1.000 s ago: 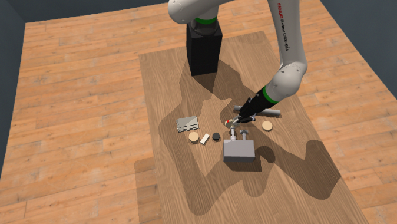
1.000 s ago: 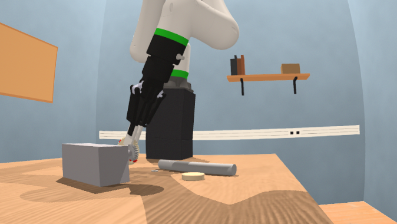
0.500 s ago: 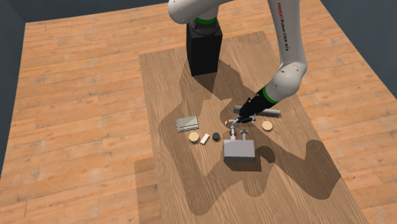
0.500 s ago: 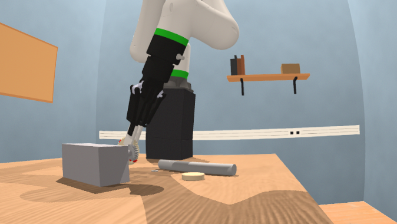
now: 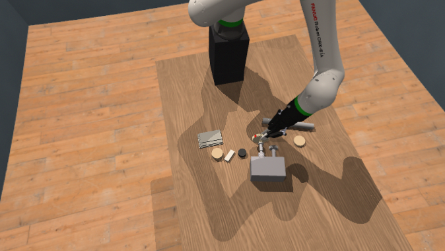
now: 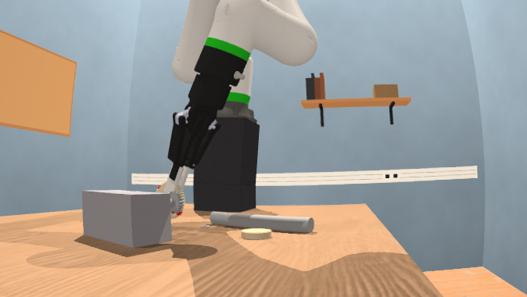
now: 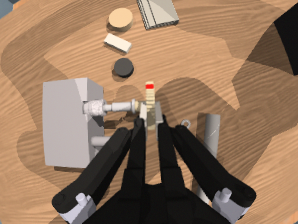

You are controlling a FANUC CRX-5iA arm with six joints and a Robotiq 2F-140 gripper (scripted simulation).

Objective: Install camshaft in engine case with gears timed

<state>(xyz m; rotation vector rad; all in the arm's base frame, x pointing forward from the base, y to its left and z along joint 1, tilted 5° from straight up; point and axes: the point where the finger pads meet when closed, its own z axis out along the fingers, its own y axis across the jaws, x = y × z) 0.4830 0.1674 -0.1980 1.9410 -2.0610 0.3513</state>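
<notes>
My gripper is now 50 mm short of the crank gear, 30 mm to the right of it and 40 mm above it. Also, from my hand: white block 60 mm ahead, 180 mm to the right, 100 mm below; long grey rod 110 mm behind, 130 mm to the left, 90 mm below; black disc 50 mm ahead, 110 mm to the right, 100 mm below.
</notes>
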